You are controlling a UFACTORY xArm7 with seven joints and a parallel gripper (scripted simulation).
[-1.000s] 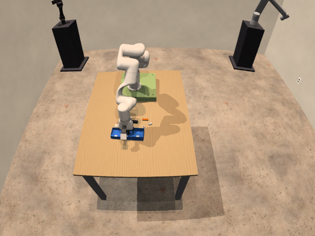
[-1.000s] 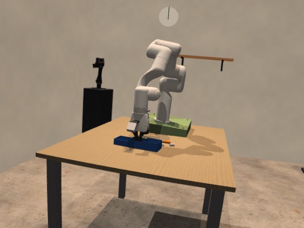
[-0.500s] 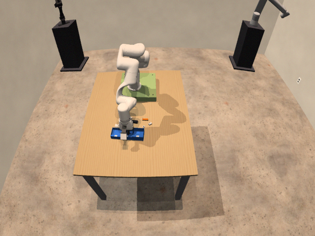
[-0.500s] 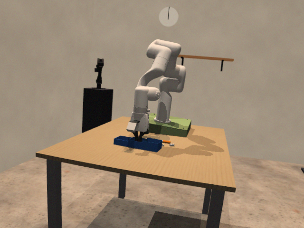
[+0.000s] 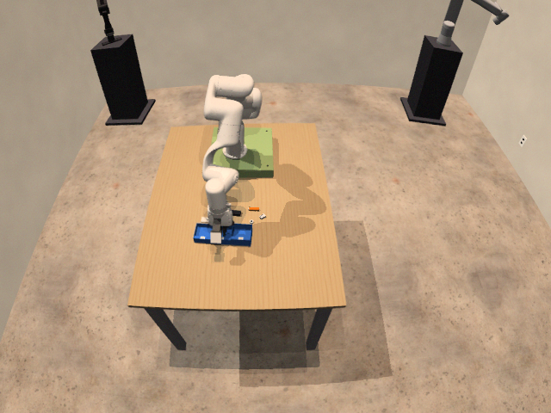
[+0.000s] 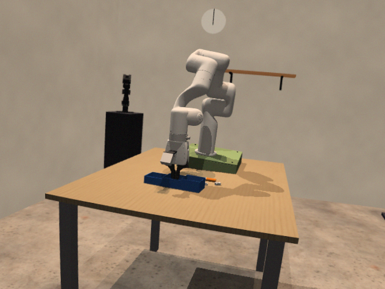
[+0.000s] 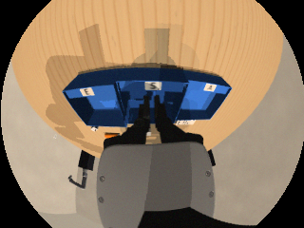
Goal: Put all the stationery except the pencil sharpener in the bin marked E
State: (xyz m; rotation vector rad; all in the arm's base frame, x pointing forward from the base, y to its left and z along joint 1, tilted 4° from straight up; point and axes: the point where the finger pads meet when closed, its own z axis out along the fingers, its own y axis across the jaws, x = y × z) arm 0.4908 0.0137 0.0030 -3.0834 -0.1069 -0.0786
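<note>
My hand is 20 mm above the blue bin tray. From my hand the other things lie so: black item (130 mm behind, 20 mm to the left, 40 mm below); then orange stick (160 mm behind, 120 mm to the left, 40 mm below); then white flat piece (80 mm behind, 90 mm to the right, 40 mm below).
</note>
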